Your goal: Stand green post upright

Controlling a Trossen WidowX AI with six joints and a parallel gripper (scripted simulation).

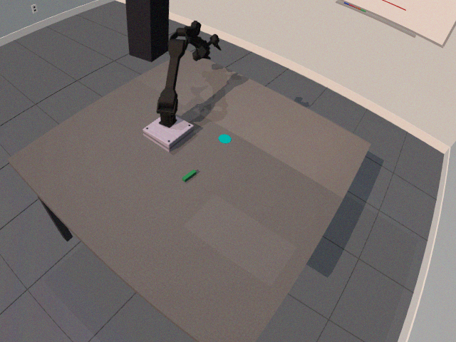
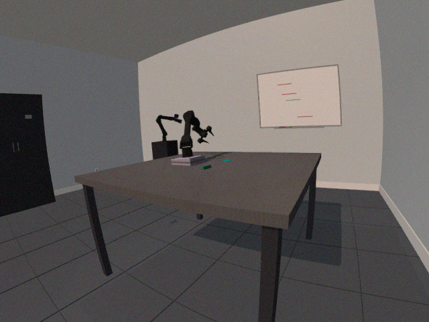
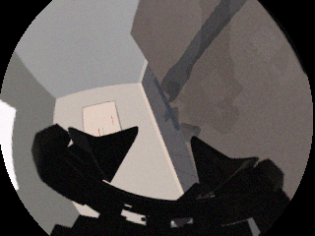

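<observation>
Right now the green post is 760 mm to the right of my gripper tip, 300 mm ahead of it and 120 mm below it. Also, from my gripper tip: cyan circle (480 mm to the right, 320 mm ahead, 130 mm below).
</observation>
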